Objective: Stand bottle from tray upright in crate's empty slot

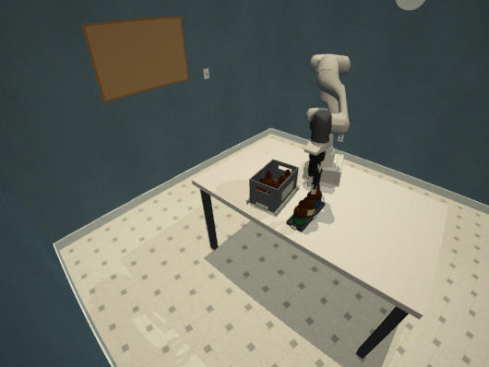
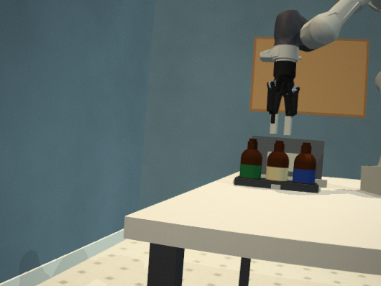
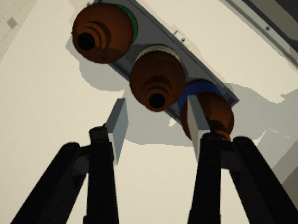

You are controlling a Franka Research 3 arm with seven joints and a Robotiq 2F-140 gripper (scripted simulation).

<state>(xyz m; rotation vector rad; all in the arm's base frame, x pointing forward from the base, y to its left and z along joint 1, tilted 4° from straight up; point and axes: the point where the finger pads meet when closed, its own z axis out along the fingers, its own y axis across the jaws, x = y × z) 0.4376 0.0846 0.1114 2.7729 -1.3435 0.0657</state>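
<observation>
The green-labelled bottle is 90 mm ahead of my hand, 10 mm to the right of it and 130 mm below it. From my hand the other things lie so: grey crate 50 mm behind, 250 mm to the right, 130 mm below; dark tray 200 mm below; blue-labelled bottle 90 mm behind, 10 mm to the left, 130 mm below.
</observation>
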